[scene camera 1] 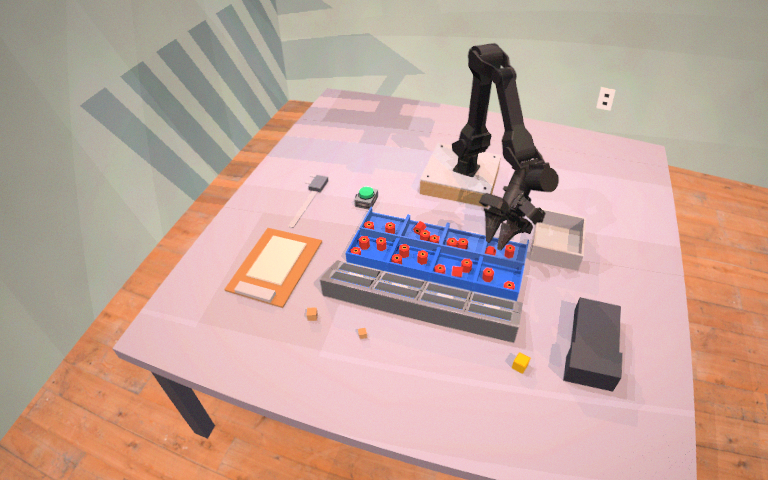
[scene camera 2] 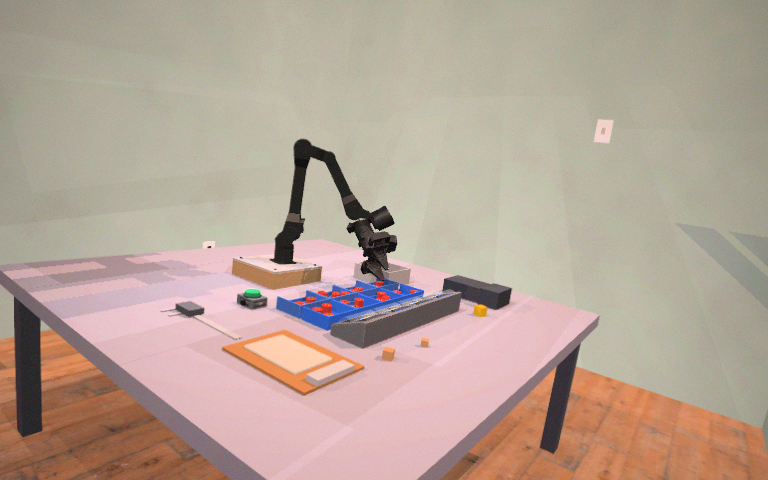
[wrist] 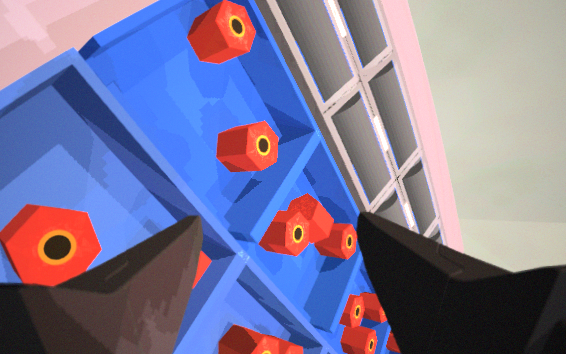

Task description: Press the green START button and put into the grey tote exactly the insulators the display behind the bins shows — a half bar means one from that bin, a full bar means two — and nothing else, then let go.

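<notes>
My gripper is partly open and empty, low over the rightmost robot-side compartment of the blue bins. That compartment holds a red insulator and another, mostly hidden by a finger in the wrist view. The adjoining display-side compartment holds two upright insulators. The grey tote stands right of the bins, no insulator visible inside. The green START button is at the left. The display's pale bars are not clearly readable.
A black block and a yellow cube lie beyond the tote. Two small orange cubes lie beyond the display. An orange board and a dark plug-like object lie left of the bins.
</notes>
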